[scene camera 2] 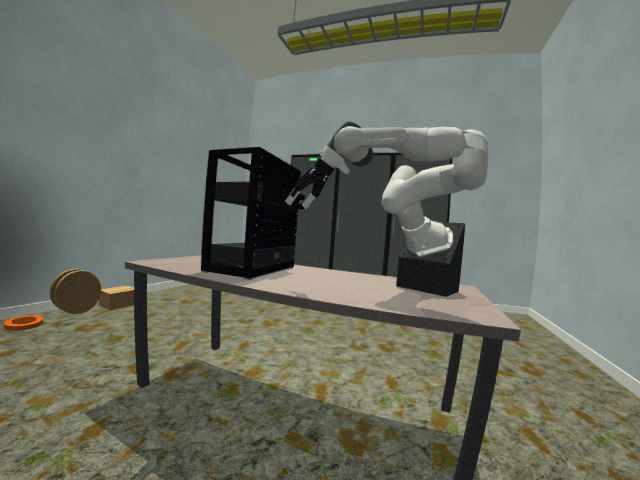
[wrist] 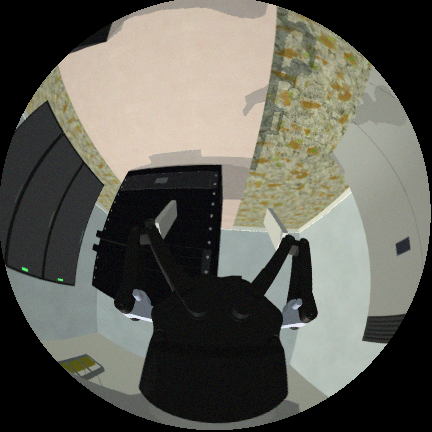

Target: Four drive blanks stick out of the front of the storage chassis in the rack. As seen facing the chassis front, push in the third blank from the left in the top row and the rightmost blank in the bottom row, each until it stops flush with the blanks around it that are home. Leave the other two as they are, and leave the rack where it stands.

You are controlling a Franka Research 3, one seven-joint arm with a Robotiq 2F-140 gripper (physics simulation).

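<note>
The black rack (scene camera 2: 251,222) (wrist: 214,197) stands upright on the table. An upper black unit (scene camera 2: 231,192) shows through its open side; it may be the storage chassis. The front is very dark, and I cannot make out the four blanks or which are home. In the wrist view, two small dark pieces (wrist: 98,234) (wrist: 95,247) jut past the rack's left edge; I cannot tell what they are. My gripper (scene camera 2: 300,200) (wrist: 221,211) is open and empty, tilted downward in front of the rack's upper half. One finger overlaps the rack front in the wrist view; contact cannot be told.
A lower unit (scene camera 2: 273,255) (wrist: 162,180) with a small grey panel sits at the rack's bottom. The table (scene camera 2: 330,289) (wrist: 175,90) bears the rack and the robot's black base block (scene camera 2: 428,273). Dark cabinets (scene camera 2: 361,217) (wrist: 65,200) stand behind the table. A ceiling lamp (scene camera 2: 395,24) hangs above.
</note>
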